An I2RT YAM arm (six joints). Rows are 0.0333 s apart.
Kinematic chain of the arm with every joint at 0, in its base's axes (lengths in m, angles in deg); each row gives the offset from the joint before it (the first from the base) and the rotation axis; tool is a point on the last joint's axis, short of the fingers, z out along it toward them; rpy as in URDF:
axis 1: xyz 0 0 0.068 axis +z
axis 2: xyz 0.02 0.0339 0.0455 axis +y
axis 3: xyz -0.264 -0.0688 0 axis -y
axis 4: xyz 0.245 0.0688 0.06 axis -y
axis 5: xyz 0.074 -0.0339 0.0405 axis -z
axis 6: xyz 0.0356 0 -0.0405 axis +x
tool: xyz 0 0 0 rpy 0 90 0
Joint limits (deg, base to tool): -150..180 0..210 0..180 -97..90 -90..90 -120..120
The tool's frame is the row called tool.
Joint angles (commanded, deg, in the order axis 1, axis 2, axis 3, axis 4, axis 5, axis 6), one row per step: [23.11, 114.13, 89.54, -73.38, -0.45, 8.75]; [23.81, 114.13, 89.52, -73.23, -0.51, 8.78]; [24.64, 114.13, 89.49, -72.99, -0.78, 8.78]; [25.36, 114.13, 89.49, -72.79, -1.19, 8.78]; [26.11, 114.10, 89.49, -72.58, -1.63, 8.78]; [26.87, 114.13, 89.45, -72.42, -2.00, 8.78]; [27.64, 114.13, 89.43, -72.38, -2.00, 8.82]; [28.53, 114.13, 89.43, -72.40, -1.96, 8.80]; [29.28, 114.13, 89.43, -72.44, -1.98, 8.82]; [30.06, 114.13, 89.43, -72.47, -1.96, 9.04]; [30.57, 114.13, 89.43, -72.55, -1.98, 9.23]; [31.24, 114.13, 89.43, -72.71, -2.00, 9.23]
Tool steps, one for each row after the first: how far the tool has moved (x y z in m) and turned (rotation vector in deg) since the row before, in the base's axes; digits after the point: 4 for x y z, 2 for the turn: [-0.0016, 0.0042, -0.0001, 0.10, -0.10, 0.66]; [-0.0019, 0.0051, -0.0002, 0.33, -0.08, 0.79]; [-0.0017, 0.0045, 0.0000, 0.45, -0.01, 0.67]; [-0.0019, 0.0047, 0.0001, 0.50, -0.03, 0.69]; [-0.0020, 0.0046, -0.0004, 0.37, 0.08, 0.71]; [-0.0022, 0.0043, -0.0001, 0.00, -0.02, 0.73]; [-0.0027, 0.0049, 0.0000, -0.04, 0.00, 0.91]; [-0.0024, 0.0041, 0.0000, 0.00, 0.04, 0.73]; [-0.0025, 0.0042, 0.0000, -0.06, 0.01, 0.56]; [-0.0018, 0.0027, 0.0000, -0.05, 0.07, 0.32]; [-0.0025, 0.0035, 0.0000, -0.07, 0.15, 0.67]
